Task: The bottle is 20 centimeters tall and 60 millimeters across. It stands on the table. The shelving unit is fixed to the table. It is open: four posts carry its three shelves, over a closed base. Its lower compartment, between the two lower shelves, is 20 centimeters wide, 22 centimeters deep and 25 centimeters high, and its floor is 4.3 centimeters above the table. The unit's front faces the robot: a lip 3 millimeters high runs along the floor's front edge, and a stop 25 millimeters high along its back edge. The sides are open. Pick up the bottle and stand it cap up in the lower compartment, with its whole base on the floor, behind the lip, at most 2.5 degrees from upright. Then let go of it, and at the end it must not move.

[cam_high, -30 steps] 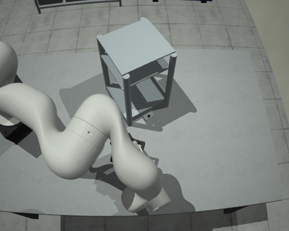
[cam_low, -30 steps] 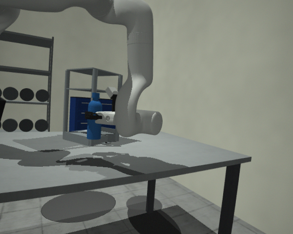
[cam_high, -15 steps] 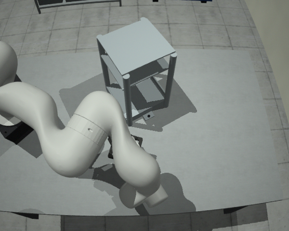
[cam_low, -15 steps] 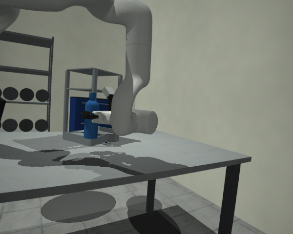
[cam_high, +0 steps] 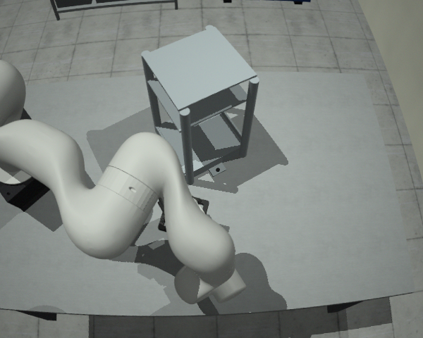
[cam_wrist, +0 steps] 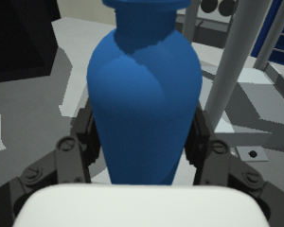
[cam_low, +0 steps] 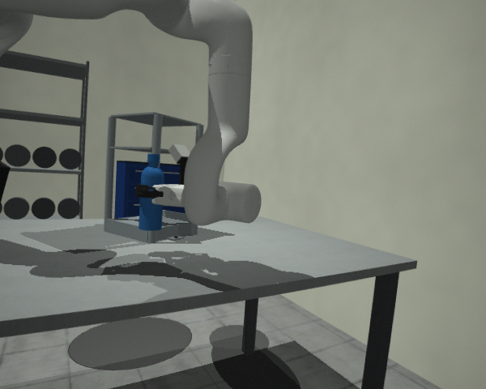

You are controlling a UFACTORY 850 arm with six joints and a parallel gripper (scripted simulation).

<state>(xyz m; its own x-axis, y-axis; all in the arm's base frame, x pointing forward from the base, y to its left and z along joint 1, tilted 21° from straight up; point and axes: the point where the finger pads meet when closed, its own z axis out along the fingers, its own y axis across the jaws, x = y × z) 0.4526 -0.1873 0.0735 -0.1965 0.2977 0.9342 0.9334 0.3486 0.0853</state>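
The grey shelving unit lies 13 cm ahead of my hand, 26 cm to the left of it and 3 cm above it. Round my hand: blue bottle 3 cm above.
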